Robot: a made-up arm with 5 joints. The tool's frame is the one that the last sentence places.
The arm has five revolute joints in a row. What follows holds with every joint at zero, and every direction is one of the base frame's. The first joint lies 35 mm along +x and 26 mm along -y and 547 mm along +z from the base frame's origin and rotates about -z. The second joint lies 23 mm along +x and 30 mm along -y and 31 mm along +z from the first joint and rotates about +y. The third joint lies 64 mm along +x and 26 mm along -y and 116 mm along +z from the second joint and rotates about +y. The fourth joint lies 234 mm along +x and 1 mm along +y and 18 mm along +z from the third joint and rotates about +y. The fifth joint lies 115 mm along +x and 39 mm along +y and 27 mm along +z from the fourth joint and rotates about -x. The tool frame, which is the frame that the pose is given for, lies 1 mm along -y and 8 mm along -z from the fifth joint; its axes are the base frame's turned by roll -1.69, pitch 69.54 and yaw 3.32 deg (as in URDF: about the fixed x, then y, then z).
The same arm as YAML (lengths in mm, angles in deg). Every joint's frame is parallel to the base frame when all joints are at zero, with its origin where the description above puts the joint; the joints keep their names.
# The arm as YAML. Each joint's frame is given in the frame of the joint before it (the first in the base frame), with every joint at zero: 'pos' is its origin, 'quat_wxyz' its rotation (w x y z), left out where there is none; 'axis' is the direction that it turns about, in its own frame. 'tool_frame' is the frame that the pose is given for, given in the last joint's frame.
length_unit: mm
angle_unit: deg
joints:
  - joint: joint 1
    pos: [35.0, -26.0, 547.0]
    axis: "-z"
  - joint: joint 2
    pos: [23.0, -30.0, 31.0]
    axis: "+y"
  - joint: joint 3
    pos: [64.0, -26.0, 116.0]
    axis: "+y"
  - joint: joint 4
    pos: [234.0, 1.0, 18.0]
    axis: "+y"
  - joint: joint 5
    pos: [115.0, 39.0, 27.0]
    axis: "-x"
tool_frame:
  pos: [0.0, -1.0, -8.0]
  quat_wxyz: [0.82077, -0.028628, 0.569631, 0.0322]

